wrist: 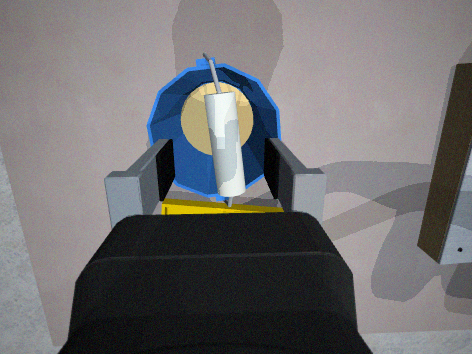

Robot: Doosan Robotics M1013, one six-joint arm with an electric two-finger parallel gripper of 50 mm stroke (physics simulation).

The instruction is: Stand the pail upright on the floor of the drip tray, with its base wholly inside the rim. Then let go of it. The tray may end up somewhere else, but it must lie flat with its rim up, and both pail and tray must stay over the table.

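Frame: origin at the arm's base, x up, y back, z right, level; metres.
Seen in the pictures: gripper, fingertip midpoint: [219, 157].
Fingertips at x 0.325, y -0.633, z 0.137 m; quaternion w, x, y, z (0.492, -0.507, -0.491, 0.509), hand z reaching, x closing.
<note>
A point is followed by its place in that frame.
The blue pail [189, 162] {x 0.035, y -0.688, z 0.056 m} stands upright on the table in the wrist view, its open mouth facing the camera. A round tan surface shows inside it. Its wire handle with a thick white grip [226, 150] {x 0.197, y -0.629, z 0.111 m} lies across the mouth, slanting slightly. My gripper [219, 157] {x 0.325, y -0.633, z 0.137 m} is open and empty, above the near half of the pail, with one finger on each side of the white grip and apart from it. The yellow drip tray [175, 207] {x -0.031, y -0.730, z -0.049 m} shows as a narrow strip just below the pail in the picture; the rest is hidden behind the gripper body.
A light grey plate [457, 235] {x 0.012, y -0.200, z -0.117 m} with a dark brown side stands at the right edge of the view. The pinkish table [85, 125] {x -0.058, y -0.880, z 0.108 m} ends at the left and at the lower right, with pale grey floor [15, 280] beyond. Shadows fall across the table.
</note>
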